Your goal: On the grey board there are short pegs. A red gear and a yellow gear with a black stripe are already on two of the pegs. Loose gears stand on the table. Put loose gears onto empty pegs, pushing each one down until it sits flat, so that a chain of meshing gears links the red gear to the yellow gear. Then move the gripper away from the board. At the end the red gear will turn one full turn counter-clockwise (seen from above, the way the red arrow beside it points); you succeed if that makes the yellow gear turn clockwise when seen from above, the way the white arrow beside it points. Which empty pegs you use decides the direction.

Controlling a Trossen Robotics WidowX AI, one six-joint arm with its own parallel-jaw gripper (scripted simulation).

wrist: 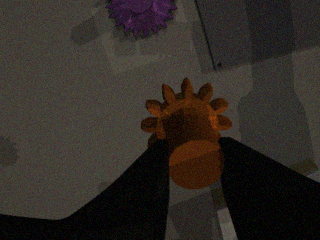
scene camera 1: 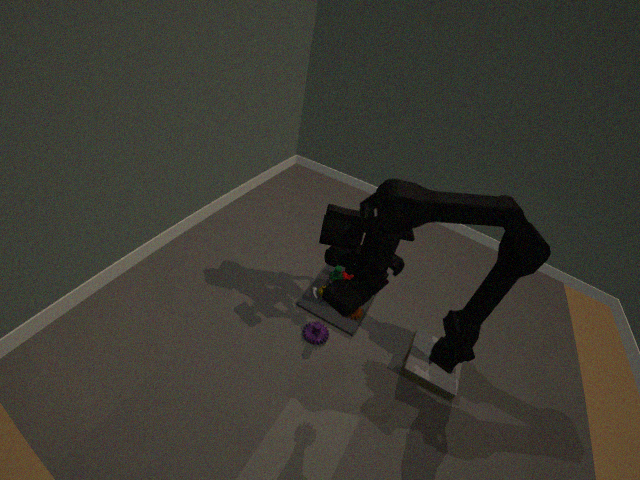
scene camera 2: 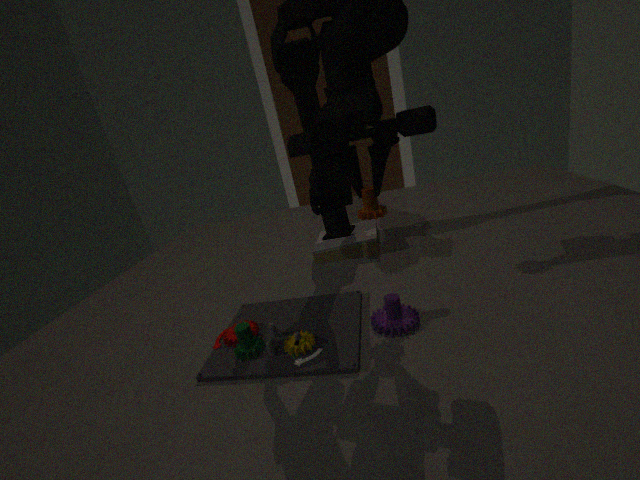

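Observation:
An orange gear is held by the gripper [scene camera 2: 369, 196] [wrist: 192, 149] [scene camera 1: 356, 305]. The scene also has a green gear [scene camera 2: 249, 345], though it is out of frame in the wrist view.

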